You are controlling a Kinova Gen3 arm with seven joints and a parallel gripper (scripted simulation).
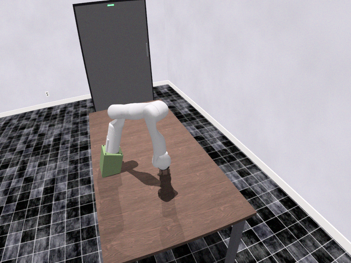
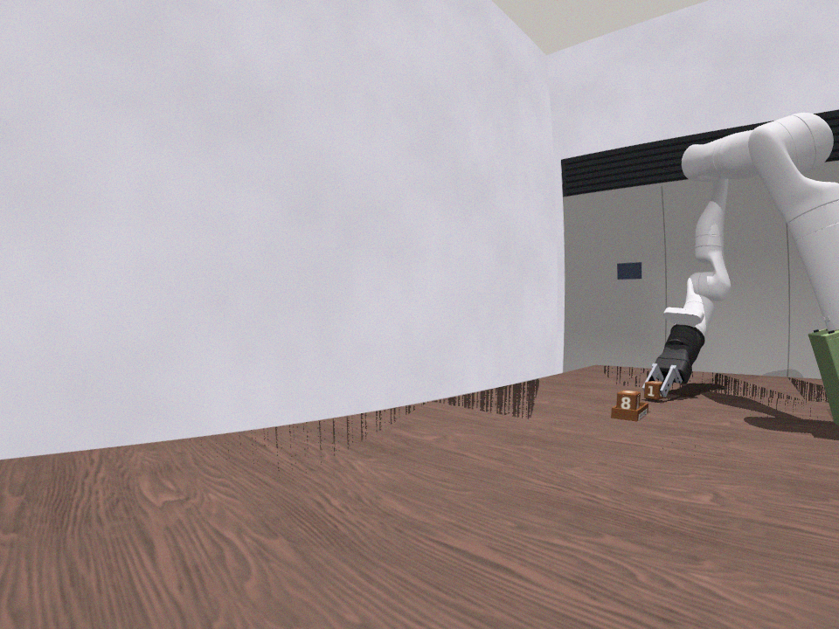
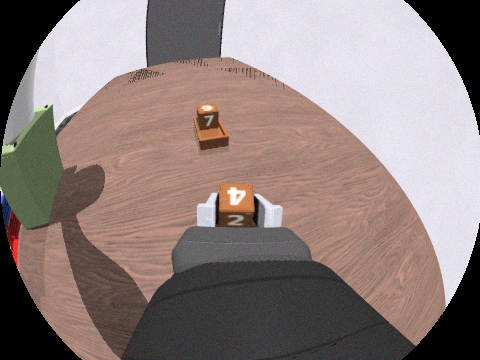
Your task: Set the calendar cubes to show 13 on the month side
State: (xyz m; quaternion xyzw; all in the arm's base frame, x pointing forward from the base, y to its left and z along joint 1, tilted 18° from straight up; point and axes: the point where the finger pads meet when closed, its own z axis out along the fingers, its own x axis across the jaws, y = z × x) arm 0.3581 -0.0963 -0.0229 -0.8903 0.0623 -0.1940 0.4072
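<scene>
Now: hand 1 cm to the right of the brown number cube and 1 cm above it. Also, from my hand: calendar tray: 17 cm to the left, 2 cm below.
</scene>
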